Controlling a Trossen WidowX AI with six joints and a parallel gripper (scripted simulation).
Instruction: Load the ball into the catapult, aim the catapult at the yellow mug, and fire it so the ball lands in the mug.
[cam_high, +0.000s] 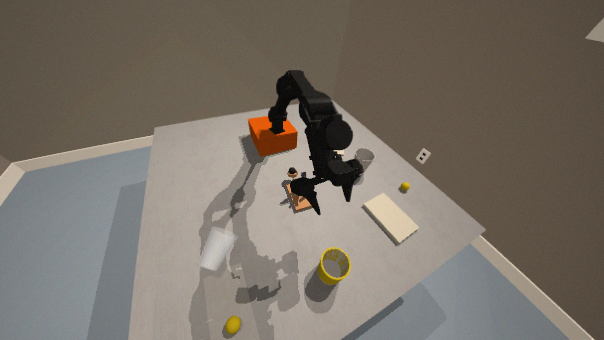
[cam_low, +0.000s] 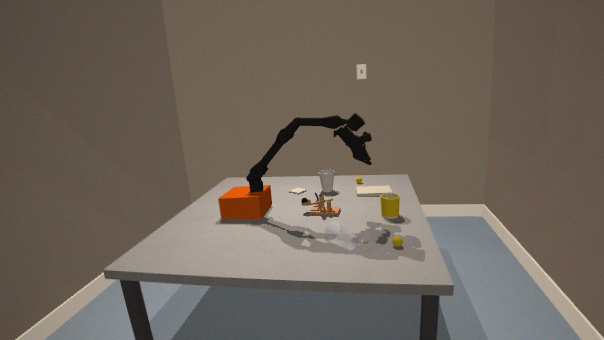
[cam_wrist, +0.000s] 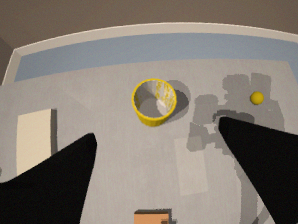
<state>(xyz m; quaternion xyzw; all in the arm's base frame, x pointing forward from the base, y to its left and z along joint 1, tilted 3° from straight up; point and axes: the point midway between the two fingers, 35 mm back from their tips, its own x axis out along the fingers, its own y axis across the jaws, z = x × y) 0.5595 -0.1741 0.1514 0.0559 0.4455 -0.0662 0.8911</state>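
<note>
Right now my gripper tip is 32 cm past the small black ball, 10 cm to the right of it and 20 cm above it. The rest, counted from my gripper tip: wooden catapult: 25 cm behind, 10 cm to the left, 21 cm below; yellow mug: 9 cm ahead, 3 cm to the right, 24 cm below; beige board: 8 cm ahead, 33 cm to the left, 26 cm below.
</note>
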